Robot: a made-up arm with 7 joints.
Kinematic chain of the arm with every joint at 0, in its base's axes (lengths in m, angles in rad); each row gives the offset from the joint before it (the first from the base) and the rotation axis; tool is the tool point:
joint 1: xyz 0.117 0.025 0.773 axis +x
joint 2: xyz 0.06 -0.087 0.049 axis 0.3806 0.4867 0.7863
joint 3: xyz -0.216 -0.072 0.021 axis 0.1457 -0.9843 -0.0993
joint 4: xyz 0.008 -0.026 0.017 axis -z
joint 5: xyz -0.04 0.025 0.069 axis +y
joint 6: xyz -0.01 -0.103 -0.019 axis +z
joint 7: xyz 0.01 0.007 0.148 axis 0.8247 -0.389 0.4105
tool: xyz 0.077 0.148 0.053
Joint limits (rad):
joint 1: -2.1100..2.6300
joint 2: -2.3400..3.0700
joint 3: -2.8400..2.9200
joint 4: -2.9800..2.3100
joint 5: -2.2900..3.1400
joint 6: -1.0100..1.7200
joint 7: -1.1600..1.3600
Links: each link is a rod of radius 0.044 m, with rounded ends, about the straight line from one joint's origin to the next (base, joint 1, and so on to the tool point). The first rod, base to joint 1, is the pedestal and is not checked.
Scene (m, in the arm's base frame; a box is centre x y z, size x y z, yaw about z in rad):
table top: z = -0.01
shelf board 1: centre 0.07 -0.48 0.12 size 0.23 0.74 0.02 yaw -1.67
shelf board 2: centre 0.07 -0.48 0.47 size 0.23 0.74 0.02 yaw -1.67
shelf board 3: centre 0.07 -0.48 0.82 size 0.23 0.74 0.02 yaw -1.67
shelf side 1: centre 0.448 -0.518 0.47 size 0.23 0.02 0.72 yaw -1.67
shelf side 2: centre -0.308 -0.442 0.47 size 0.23 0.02 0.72 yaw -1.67
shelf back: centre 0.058 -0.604 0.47 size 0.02 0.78 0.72 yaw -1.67
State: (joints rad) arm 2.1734 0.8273 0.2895 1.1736 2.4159 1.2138 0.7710
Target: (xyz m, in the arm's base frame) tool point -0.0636 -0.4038 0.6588
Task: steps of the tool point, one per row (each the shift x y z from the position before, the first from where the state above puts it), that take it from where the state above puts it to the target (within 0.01 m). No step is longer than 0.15 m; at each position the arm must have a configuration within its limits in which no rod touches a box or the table.
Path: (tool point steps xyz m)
1: -0.0300 -0.1027 -0.0711
2: -0.0442 -0.1196 -0.0308
3: -0.0535 -0.1183 0.0174
4: -0.0555 -0.0963 0.0638
5: -0.0492 -0.0568 0.0977
6: -0.0347 -0.0080 0.1113
7: -0.0213 -0.1054 -0.0053
8: 0.0007 -0.1018 0.0053

